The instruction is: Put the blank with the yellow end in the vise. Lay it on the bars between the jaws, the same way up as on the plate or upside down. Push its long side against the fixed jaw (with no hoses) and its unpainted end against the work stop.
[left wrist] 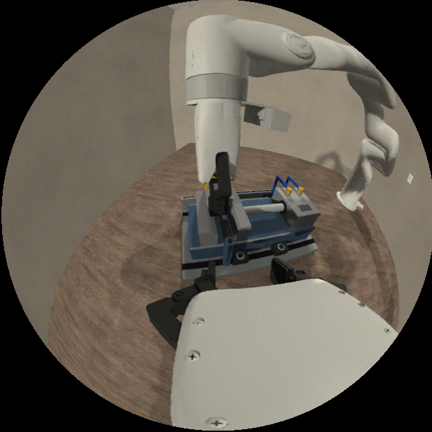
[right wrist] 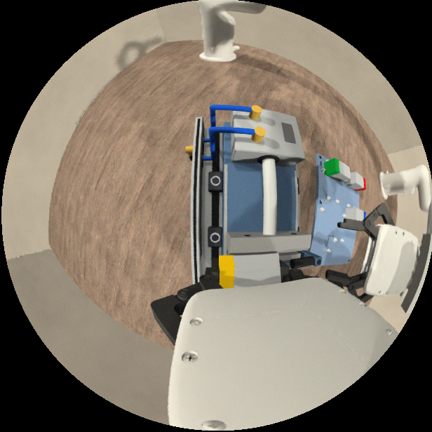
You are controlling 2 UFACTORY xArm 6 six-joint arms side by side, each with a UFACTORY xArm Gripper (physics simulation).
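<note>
The yellow-ended blank [right wrist: 256, 269] is level in my right gripper [right wrist: 243, 267], which is shut across its two ends. It is over the gap between the jaws; its exact height is unclear. In the left wrist view, a near finger hides most of it, and some yellow [left wrist: 206, 186] shows above the fixed jaw [left wrist: 203, 220]. The moving jaw [left wrist: 240, 220] [right wrist: 270, 243] lies beside the blank's other long side. The work stop [left wrist: 228, 251] [right wrist: 302, 262] is on the unpainted-end side. The bars are hidden. My left gripper [left wrist: 243, 270] [right wrist: 332, 249] is open and empty, beside the vise.
The blue plate [right wrist: 330, 189] holds blanks with green [right wrist: 336, 169], red [right wrist: 356, 181] and blue [right wrist: 355, 214] ends. Blue hoses [left wrist: 281, 184] [right wrist: 232, 131] rise from the vise's cylinder block [left wrist: 302, 210] [right wrist: 267, 142]. Black clamps [left wrist: 240, 256] [right wrist: 215, 181] stand along the vise base.
</note>
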